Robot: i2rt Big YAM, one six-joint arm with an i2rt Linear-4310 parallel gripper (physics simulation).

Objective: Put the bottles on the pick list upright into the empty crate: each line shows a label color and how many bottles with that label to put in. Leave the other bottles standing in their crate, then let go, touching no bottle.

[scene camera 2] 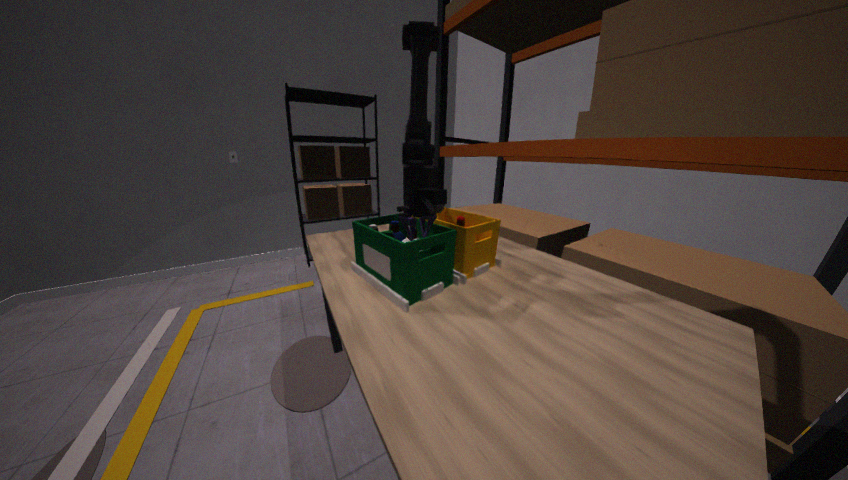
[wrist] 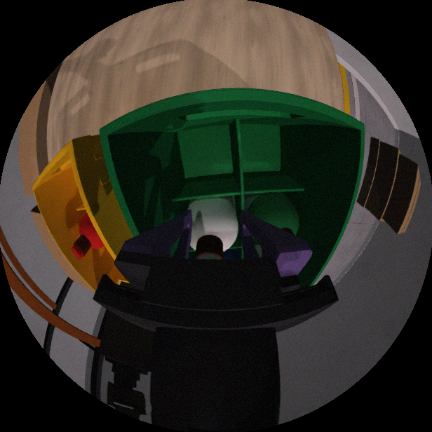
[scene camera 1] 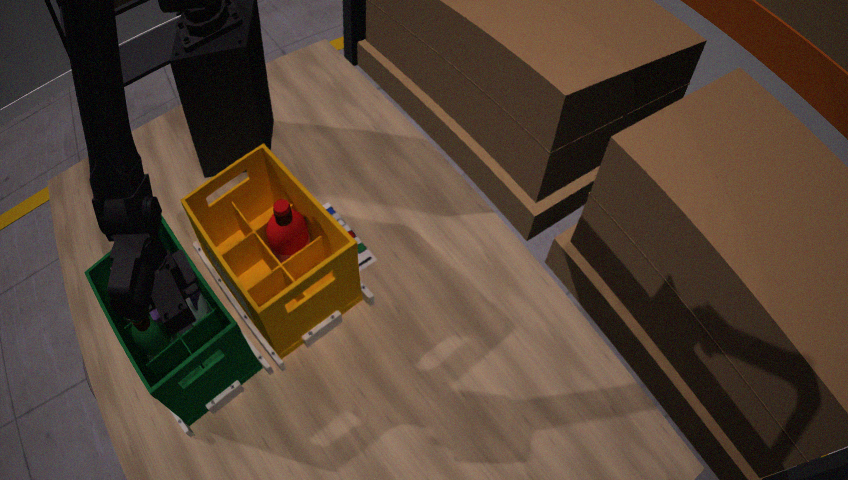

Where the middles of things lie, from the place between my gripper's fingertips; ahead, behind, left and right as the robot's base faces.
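With the red bottle (scene camera 1: 287, 232) as my reference, I find my hand 8 cm past it, 23 cm to the right of it and 5 cm above it.
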